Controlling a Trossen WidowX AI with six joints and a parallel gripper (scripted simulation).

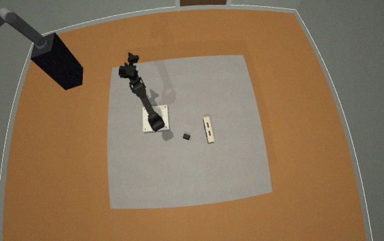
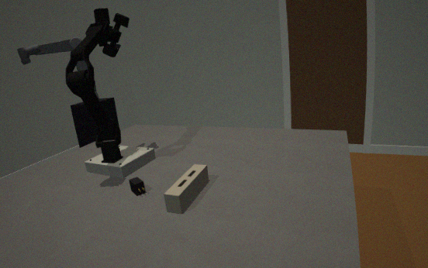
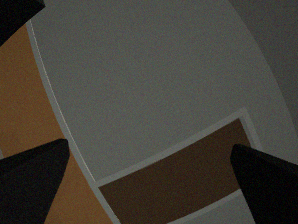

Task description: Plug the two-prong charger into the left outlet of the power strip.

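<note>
My gripper tip is 290 mm short of the two-prong charger, 460 mm to the left of it and 510 mm above it.
</note>
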